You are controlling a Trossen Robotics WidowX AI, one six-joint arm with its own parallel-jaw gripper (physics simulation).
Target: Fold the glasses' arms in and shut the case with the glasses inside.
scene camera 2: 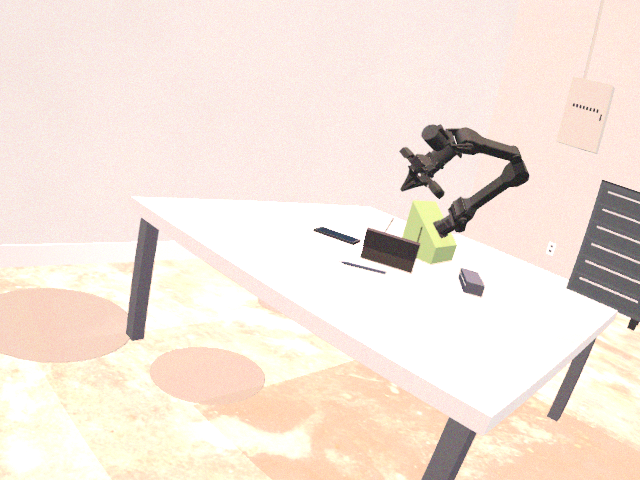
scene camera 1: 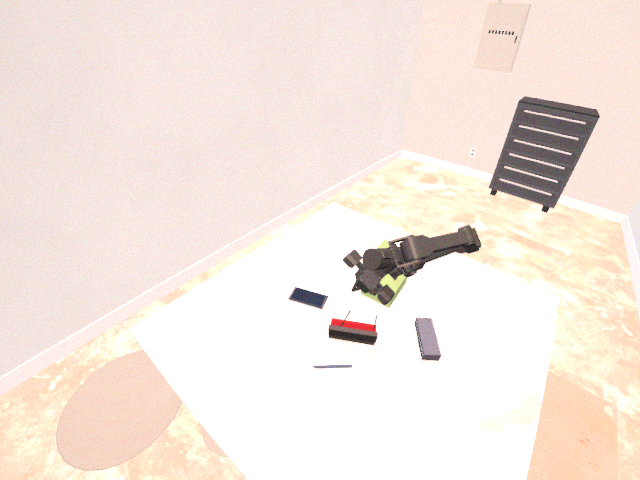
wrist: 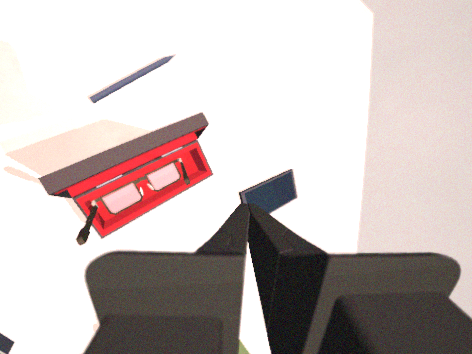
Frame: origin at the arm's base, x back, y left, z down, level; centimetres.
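Seen in the pictures: gripper, between the fingertips: (scene camera 2: 401, 190) (scene camera 1: 352, 290) (wrist: 246, 211); arm's base, origin of its link: (scene camera 2: 440, 229) (scene camera 1: 392, 270).
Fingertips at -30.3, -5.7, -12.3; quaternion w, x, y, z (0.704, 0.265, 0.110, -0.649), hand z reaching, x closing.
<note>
Pixels of each thing's top centre, then the offset from my fingertips to it, as dx, dy, dz. "pt": a spot on its surface instead.
- open glasses case, a spot on its surface: (wrist: 125, 152) (scene camera 1: 356, 330) pt -4.2, +4.9, +13.1
- glasses, a spot on its surface: (wrist: 122, 197) pt +1.8, +5.9, +22.1
- dark phone, centre of its top: (wrist: 272, 195) (scene camera 2: 337, 234) (scene camera 1: 308, 297) +7.5, -21.7, +22.2
- pen, centre of its top: (wrist: 137, 74) (scene camera 2: 362, 265) (scene camera 1: 331, 365) -15.0, +1.4, +22.1
- grey-purple box, centre of its top: (scene camera 2: 472, 276) (scene camera 1: 428, 335) +11.3, +27.0, +19.5
The open glasses case (scene camera 1: 353, 334) (scene camera 2: 390, 250) (wrist: 125, 152) stands on the table with its dark lid raised and its red inside showing. In the wrist view the glasses (wrist: 122, 197) lie in the red tray, lenses up. One glasses arm (wrist: 88, 224) (scene camera 2: 419, 235) reaches out past the tray's front edge. The other glasses arm (wrist: 185, 172) (scene camera 2: 388, 224) shows foreshortened over the tray. Both arms are unfolded and stick up from the case in the scene views. My gripper (scene camera 1: 354, 289) (scene camera 2: 402, 189) (wrist: 246, 211) is shut and empty, raised above the table behind the case, apart from it.
A dark phone (scene camera 1: 308, 297) (scene camera 2: 337, 235) (wrist: 272, 192) lies beside the case. A pen (scene camera 1: 332, 366) (scene camera 2: 363, 267) (wrist: 132, 79) lies on the lid's side. A grey-purple box (scene camera 1: 429, 338) (scene camera 2: 471, 282) lies on the case's other side. A green wedge-like block (scene camera 1: 395, 289) (scene camera 2: 443, 253) stands under the arm.
</note>
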